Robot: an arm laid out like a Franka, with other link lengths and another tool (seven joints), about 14 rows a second.
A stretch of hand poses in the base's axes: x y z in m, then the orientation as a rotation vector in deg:
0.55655, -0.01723, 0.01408, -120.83, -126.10, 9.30
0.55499, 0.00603, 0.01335, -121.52, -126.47, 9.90
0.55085, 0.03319, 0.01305, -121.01, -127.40, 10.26
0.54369, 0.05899, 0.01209, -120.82, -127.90, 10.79
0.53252, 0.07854, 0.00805, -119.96, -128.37, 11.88
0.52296, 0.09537, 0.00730, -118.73, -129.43, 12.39
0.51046, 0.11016, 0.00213, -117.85, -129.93, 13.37
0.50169, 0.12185, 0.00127, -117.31, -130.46, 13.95
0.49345, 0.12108, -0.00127, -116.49, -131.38, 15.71
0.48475, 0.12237, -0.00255, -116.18, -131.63, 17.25
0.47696, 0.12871, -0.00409, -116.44, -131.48, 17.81
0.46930, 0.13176, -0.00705, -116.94, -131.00, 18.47
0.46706, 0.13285, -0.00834, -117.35, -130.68, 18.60
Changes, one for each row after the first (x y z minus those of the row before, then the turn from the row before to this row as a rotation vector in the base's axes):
-0.00156, 0.02326, -0.00073, -0.81, -0.31, -0.10
-0.00414, 0.02716, -0.00030, -0.35, -0.08, 0.68
-0.00716, 0.02580, -0.00096, -0.40, 0.05, 0.34
-0.01117, 0.01955, -0.00404, -0.36, 0.63, 0.63
-0.00956, 0.01683, -0.00075, -0.15, 0.27, 1.06
-0.01250, 0.01479, -0.00517, -0.33, 0.57, 0.65
-0.00877, 0.01169, -0.00086, -0.29, 0.21, 0.51
-0.00824, -0.00077, -0.00254, -0.97, 0.57, 0.86
-0.00870, 0.00129, -0.00128, -0.81, 0.58, 0.30
-0.00779, 0.00634, -0.00154, -0.36, 0.14, -0.17
-0.00766, 0.00305, -0.00296, -0.39, 0.23, -0.43
-0.00224, 0.00109, -0.00129, -0.12, 0.00, -0.33

